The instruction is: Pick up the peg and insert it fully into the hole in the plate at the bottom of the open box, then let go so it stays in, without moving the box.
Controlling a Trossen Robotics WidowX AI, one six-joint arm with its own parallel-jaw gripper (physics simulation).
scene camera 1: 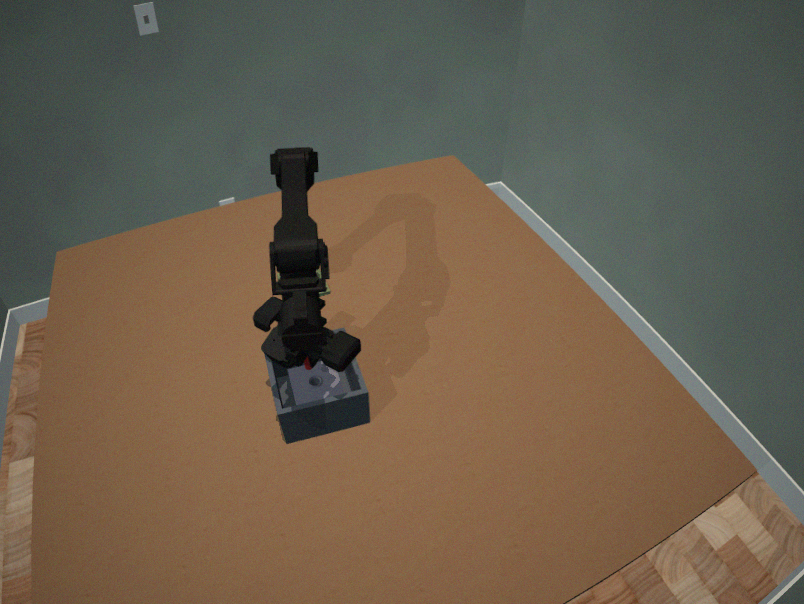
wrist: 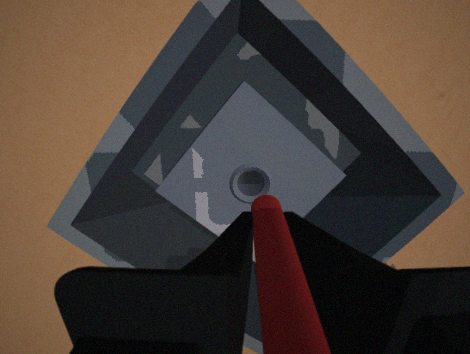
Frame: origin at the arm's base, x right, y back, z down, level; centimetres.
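Seen in the pictures: gripper, between the fingertips: (scene camera 1: 309,363) (wrist: 266,220).
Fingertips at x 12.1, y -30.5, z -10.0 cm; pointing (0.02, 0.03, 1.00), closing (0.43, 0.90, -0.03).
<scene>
Pixels of each thing's top centre, then the offset from my fingertips to it. Level surfaces: height alone.
- open dark blue-grey box, centre of its top: (wrist: 256,211) (scene camera 1: 312,368) dx -0.4, dy -0.1, dz +1.4 cm
- lighter grey plate, centre of its top: (wrist: 251,185) (scene camera 1: 315,380) dx -0.4, dy -0.1, dz +5.1 cm
- red peg, centre of its top: (scene camera 1: 303,337) dx +0.3, dy -0.3, dz -7.4 cm
- brown table top, height of its surface: dz +11.2 cm
The open dark blue-grey box (scene camera 1: 328,418) (wrist: 377,107) stands on the brown surface. A lighter grey plate (scene camera 1: 300,388) (wrist: 245,125) lies at its bottom, with a round hole (scene camera 1: 315,381) (wrist: 250,183). My gripper (scene camera 1: 309,362) (wrist: 266,220) is shut on the red peg (scene camera 1: 308,364) (wrist: 282,280), over the arm-side part of the box. In the wrist view the peg's rounded tip shows just below and right of the hole, next to its ring. The peg is outside the hole. The fingers and arm hide its upper part in the scene view.
The black arm (scene camera 1: 295,204) reaches from behind over the box's back wall, which it partly hides. Bits of a green base (scene camera 1: 323,290) show behind the arm. The brown table top (scene camera 1: 519,390) extends around the box, and the arm's shadow falls to the right.
</scene>
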